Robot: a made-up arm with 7 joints.
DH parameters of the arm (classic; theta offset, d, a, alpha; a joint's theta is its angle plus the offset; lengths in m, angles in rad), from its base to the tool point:
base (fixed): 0 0.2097 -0.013 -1.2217
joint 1: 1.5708 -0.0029 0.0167 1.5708
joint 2: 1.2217 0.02 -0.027 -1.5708
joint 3: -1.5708 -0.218 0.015 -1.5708
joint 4: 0 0.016 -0.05 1.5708
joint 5: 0 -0.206 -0.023 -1.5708
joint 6: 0 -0.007 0.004 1.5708
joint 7: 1.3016 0 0.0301 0
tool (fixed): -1.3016 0.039 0 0
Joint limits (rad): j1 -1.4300..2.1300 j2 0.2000..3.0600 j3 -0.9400..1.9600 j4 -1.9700..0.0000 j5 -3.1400..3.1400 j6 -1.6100..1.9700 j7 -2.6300..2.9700
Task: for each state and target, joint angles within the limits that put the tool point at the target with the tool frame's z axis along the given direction. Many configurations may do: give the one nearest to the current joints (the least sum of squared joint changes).
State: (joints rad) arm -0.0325 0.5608 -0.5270 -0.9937 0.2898 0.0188 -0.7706
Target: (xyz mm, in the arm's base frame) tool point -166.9 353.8 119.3 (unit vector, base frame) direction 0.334 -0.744 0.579
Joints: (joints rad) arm 0.7767 1.2748 -0.8493 -0.2126 0.0596 -0.2752 -0.7666
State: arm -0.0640 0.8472 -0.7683 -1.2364 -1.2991 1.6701 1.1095
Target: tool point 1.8 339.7 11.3 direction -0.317 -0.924 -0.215
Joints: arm 0.4486 1.3637 -0.5502 -0.9699 -0.7738 1.1038 1.2018
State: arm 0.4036 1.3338 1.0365 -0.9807 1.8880 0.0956 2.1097
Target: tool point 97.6 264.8 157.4 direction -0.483 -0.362 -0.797
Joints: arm 0.3283 1.0837 1.0493 -1.7469 1.6719 -0.2587 2.1168
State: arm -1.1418 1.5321 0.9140 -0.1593 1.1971 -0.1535 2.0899
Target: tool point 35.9 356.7 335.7 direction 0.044 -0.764 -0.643
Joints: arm -0.6959 1.8093 1.7127 -0.4183 1.4298 0.2447 2.2963
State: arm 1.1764 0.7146 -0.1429 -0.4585 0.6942 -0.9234 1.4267
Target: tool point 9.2 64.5 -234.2 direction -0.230 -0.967 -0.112
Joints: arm 0.3793 0.2231 0.2274 -1.0153 1.2756 -1.1251 1.5108
